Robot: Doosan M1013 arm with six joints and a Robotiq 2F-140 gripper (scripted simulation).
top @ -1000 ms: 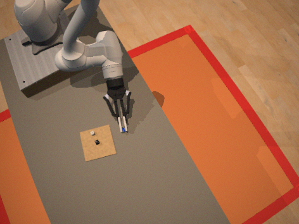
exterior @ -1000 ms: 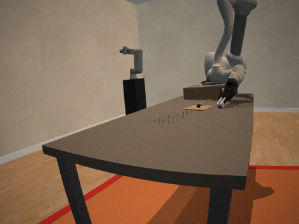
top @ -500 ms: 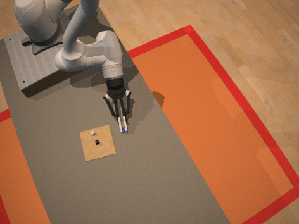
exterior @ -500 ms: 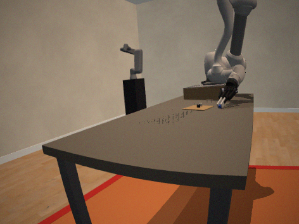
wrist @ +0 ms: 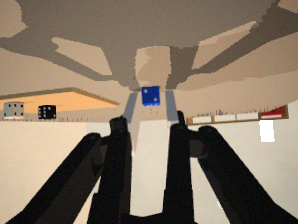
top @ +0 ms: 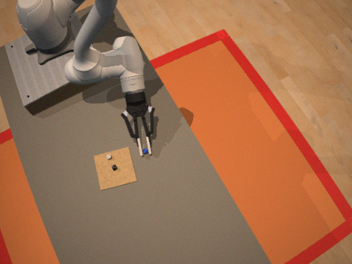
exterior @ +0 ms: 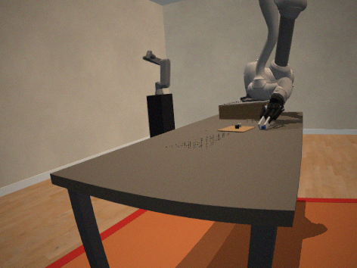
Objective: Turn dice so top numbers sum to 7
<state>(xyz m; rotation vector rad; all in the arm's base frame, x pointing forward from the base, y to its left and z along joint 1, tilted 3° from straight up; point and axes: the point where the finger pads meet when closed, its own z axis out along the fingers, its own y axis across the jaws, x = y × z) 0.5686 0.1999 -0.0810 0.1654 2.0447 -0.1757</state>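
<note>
The blue die is 1 cm ahead of my hand and 2 cm below it. The rest, counted from my hand: black die 3 cm ahead, 14 cm to the right, 2 cm below; then tan mat 3 cm ahead, 14 cm to the right, 3 cm below; then white die 2 cm behind, 14 cm to the right, 2 cm below.
</note>
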